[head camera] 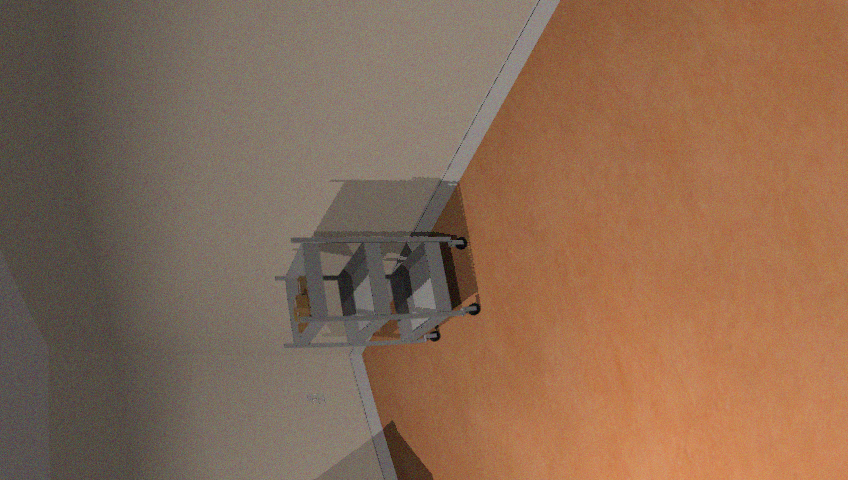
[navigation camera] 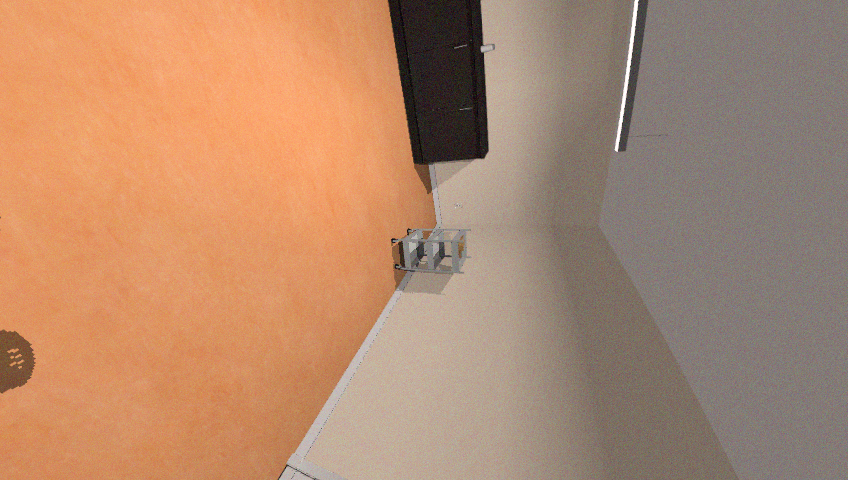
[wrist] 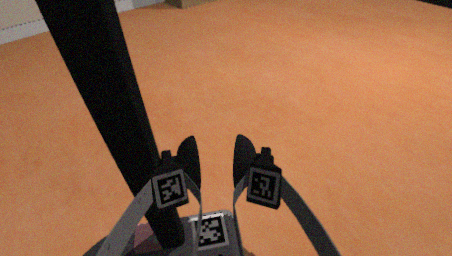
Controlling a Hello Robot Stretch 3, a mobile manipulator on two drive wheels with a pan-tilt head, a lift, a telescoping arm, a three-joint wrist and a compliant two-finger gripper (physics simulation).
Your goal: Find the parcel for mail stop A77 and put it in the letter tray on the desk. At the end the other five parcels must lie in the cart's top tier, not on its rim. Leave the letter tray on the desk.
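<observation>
The grey three-tier cart stands on its wheels near the room corner, some way off; the views are turned sideways. Several brown parcels lie close together in its top tier. They are too small for any label to be read, and I cannot tell their exact number. The two lower tiers show no parcels. My gripper is partly open, with a gap between its fingertips and nothing in it; it is over orange floor, away from the cart. The desk and the letter tray do not show.
A long black cabinet stands along the wall beyond the corner. Walls with a pale baseboard run behind the cart. Part of a door frame shows at the bottom of the navigation view. A black mast crosses the wrist view.
</observation>
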